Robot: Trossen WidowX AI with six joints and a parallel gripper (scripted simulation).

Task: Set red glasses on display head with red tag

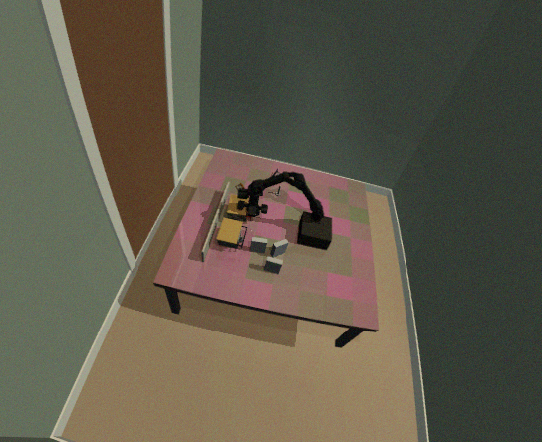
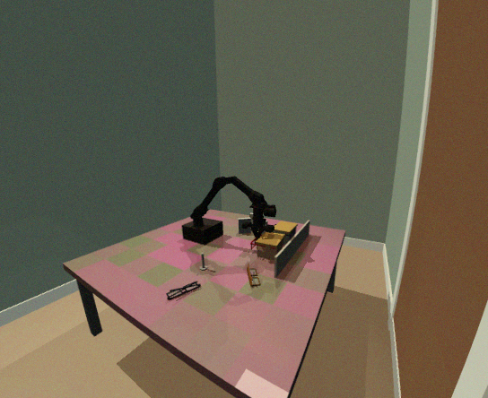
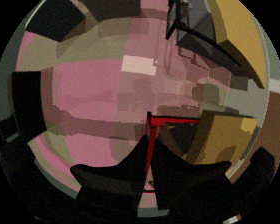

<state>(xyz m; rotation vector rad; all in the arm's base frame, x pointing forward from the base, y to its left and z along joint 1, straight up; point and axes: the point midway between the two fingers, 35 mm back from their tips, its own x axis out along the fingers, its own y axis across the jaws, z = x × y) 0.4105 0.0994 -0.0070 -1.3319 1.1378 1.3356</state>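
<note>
My gripper tip is now 7 cm short of the yellow display head, 2 cm to the left of it and 1 cm above it. Round my gripper tip: grey backboard: 20 cm ahead, 10 cm to the left, 1 cm below; small post: 33 cm to the right, 12 cm behind, 4 cm below.
</note>
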